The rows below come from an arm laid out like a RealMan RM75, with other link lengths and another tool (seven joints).
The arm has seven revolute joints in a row. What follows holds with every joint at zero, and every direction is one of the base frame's.
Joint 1 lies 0.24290 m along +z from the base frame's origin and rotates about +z.
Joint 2 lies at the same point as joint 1 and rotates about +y.
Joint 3 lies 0.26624 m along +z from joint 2 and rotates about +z.
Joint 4 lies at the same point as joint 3 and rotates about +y.
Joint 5 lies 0.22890 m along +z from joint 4 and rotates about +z.
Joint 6 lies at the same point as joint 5 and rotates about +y.
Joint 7 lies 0.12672 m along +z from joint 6 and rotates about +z.
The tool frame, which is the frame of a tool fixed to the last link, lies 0.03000 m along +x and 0.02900 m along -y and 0.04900 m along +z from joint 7; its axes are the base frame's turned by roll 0.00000, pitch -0.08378 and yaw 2.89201 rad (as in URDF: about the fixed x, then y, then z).
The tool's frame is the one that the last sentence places.
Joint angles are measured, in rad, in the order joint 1, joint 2, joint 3, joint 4, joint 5, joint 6, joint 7. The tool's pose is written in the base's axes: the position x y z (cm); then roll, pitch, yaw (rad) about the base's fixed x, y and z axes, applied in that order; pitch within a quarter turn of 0, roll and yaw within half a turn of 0. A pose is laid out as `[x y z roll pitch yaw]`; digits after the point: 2 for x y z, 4 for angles.
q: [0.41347 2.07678 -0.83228 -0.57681 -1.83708 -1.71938 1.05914]
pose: [29.99 32.37 -6.15 2.8673 -0.4998 -3.0418]
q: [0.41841 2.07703 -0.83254 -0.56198 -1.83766 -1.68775 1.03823]
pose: [30.30 32.73 -6.40 2.8466 -0.4810 -3.0374]
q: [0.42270 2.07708 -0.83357 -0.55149 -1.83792 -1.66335 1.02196]
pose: [30.52 33.03 -6.58 2.8312 -0.4652 -3.0329]
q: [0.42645 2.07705 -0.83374 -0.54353 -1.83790 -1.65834 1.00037]
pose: [30.48 33.14 -6.68 2.8214 -0.4593 -3.0151]
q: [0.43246 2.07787 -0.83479 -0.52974 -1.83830 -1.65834 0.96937]
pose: [30.30 33.16 -6.93 2.8142 -0.4572 -2.9892]
